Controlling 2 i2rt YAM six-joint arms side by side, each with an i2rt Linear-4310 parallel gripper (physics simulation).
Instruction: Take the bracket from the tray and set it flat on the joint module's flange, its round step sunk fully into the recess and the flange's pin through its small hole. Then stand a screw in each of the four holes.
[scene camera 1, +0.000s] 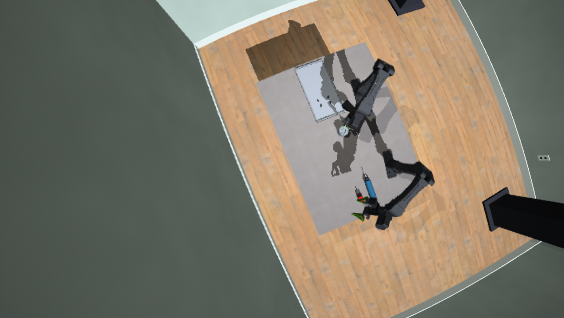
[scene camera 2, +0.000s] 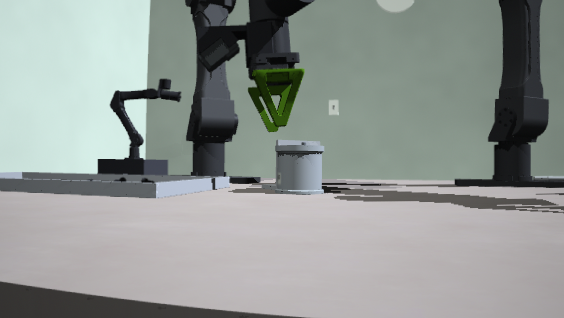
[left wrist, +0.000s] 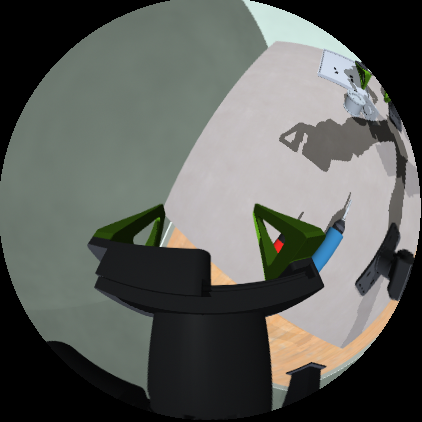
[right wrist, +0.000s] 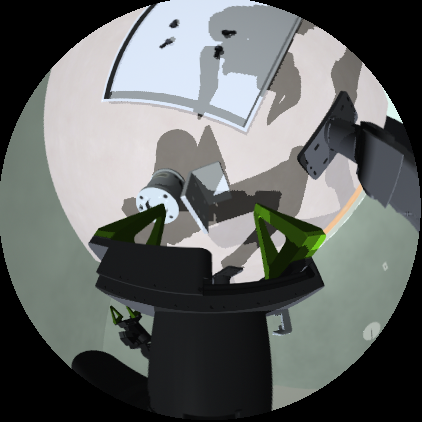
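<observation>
The grey joint module stands upright, its round flange facing up, no bracket on it. The angled grey bracket stands beside it, one plate raised with holes in it; its top edge shows behind the flange. Several black screws lie in the tray. My right gripper is open and empty, a little above the module and bracket. My left gripper is open and empty, far from them.
A blue-handled screwdriver and a red tool lie near my left gripper. The right arm's base plate stands beyond the bracket. Another small dark arm stands on a block in the background.
</observation>
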